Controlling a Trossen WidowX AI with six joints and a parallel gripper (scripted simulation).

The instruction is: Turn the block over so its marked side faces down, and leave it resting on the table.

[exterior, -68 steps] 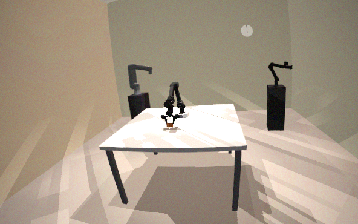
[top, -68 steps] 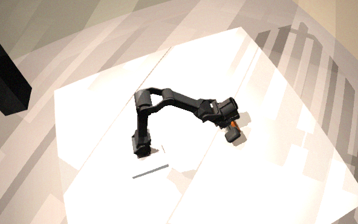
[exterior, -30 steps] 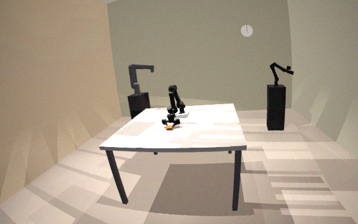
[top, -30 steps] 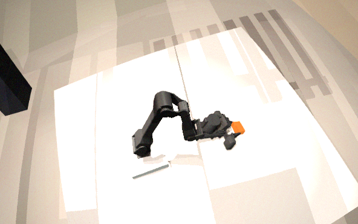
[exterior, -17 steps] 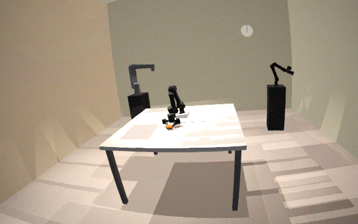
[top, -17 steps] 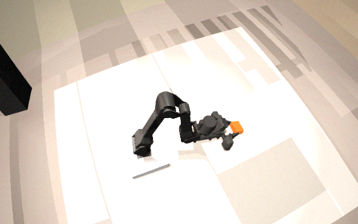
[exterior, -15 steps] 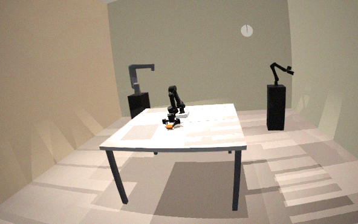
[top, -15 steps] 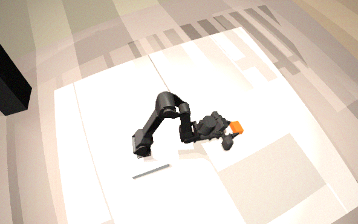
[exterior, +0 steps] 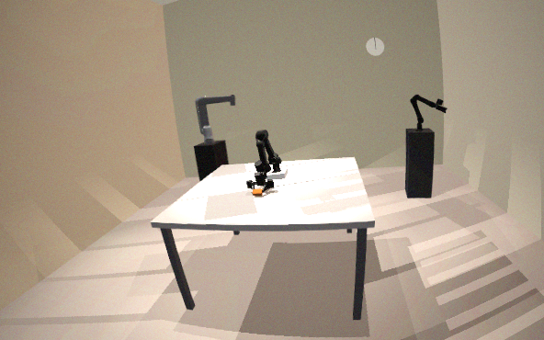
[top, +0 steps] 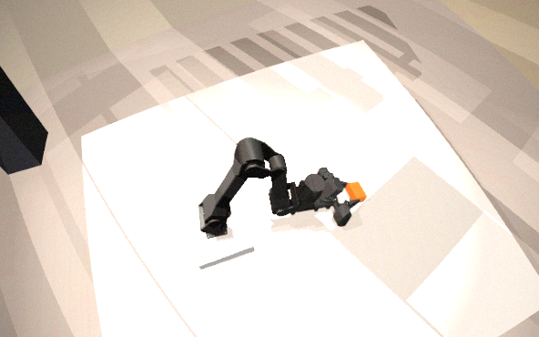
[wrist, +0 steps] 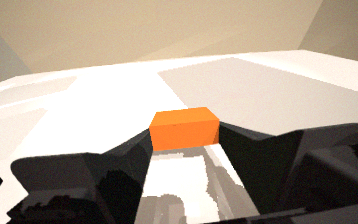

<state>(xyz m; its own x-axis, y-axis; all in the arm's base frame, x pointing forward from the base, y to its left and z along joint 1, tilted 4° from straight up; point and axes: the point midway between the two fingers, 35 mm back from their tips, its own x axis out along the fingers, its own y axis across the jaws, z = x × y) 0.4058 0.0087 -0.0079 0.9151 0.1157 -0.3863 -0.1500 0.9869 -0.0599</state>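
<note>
Now: gripper tip 10 mm above the block.
</note>
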